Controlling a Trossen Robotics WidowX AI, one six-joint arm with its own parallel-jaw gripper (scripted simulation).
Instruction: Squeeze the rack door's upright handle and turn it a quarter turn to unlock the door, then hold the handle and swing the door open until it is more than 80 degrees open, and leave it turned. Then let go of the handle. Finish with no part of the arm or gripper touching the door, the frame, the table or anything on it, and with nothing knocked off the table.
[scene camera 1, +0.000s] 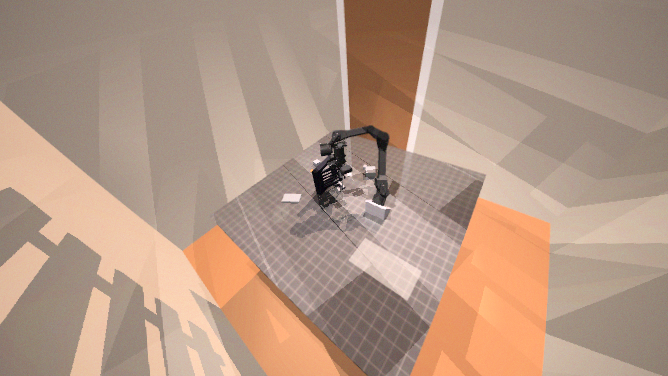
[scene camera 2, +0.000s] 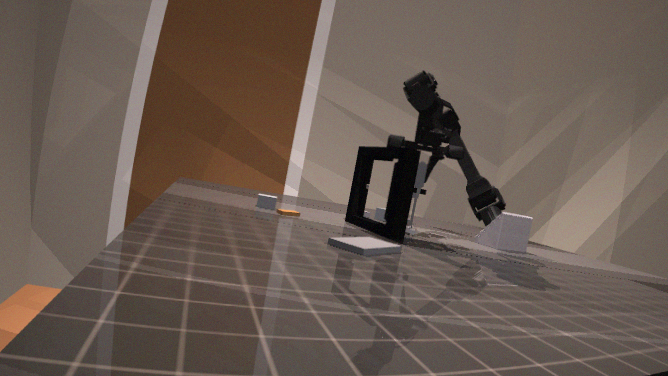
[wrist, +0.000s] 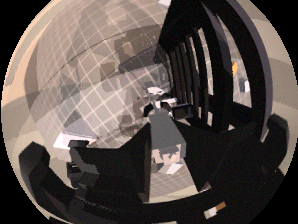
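I can see my gripper (scene camera 2: 419, 181), and it is my gripper (wrist: 160, 125) again in the wrist view. There is a black rack (scene camera 2: 402, 190) too, and I see the black rack (wrist: 176, 30) from the wrist as well.
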